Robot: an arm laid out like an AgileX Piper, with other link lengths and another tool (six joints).
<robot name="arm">
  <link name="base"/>
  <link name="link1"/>
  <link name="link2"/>
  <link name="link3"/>
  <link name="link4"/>
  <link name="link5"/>
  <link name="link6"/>
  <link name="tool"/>
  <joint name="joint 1" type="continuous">
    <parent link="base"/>
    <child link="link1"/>
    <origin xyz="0 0 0.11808"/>
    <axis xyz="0 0 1"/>
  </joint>
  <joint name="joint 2" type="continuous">
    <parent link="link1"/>
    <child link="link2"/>
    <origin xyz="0 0 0"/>
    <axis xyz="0 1 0"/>
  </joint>
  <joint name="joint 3" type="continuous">
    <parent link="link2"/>
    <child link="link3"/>
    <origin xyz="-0.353 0 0.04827"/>
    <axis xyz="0 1 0"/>
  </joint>
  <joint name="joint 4" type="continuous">
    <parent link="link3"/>
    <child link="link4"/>
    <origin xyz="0.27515 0 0.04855"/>
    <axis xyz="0.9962 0 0.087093"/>
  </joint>
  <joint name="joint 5" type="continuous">
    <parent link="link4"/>
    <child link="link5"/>
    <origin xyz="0 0 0"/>
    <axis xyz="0 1 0"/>
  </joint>
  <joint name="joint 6" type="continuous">
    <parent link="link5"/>
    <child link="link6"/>
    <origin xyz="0.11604 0 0.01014"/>
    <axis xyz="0.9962 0 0.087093"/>
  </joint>
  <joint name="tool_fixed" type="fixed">
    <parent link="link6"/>
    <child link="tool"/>
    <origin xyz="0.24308 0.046 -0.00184" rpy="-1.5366 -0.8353 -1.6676"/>
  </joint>
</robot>
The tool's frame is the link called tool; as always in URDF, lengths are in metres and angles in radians. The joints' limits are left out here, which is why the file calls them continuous.
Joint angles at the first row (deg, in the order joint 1, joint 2, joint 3, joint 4, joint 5, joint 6):
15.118 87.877 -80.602 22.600 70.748 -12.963
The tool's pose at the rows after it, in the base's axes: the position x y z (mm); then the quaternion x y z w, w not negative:
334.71 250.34 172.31 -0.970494 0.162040 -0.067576 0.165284
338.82 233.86 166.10 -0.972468 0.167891 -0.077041 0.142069
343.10 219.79 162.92 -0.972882 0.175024 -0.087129 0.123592
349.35 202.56 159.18 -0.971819 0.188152 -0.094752 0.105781
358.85 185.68 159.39 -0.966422 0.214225 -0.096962 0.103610
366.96 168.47 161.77 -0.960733 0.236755 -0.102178 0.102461
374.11 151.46 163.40 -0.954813 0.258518 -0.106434 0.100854
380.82 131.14 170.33 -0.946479 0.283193 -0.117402 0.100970
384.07 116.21 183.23 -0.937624 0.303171 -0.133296 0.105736
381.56 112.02 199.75 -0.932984 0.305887 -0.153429 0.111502
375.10 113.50 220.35 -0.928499 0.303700 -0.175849 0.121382
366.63 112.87 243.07 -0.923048 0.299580 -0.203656 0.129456
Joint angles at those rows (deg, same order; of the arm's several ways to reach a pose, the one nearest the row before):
15.119 87.097 -80.602 19.452 70.861 -11.604
15.119 86.871 -80.601 16.301 70.983 -10.405
15.119 86.508 -80.601 13.619 70.983 -9.138
14.365 86.391 -80.601 11.252 71.067 -7.985
11.640 86.367 -80.603 11.206 71.068 -7.613
8.932 86.015 -80.602 11.206 71.068 -7.612
6.305 85.774 -80.602 11.206 71.067 -7.613
3.233 84.751 -80.601 11.206 71.067 -7.613
0.767 82.913 -80.601 11.469 71.103 -7.478
0.140 80.418 -80.600 11.469 71.196 -7.477
0.139 77.297 -80.603 11.704 71.450 -7.349
0.141 73.667 -80.603 11.585 71.677 -7.347

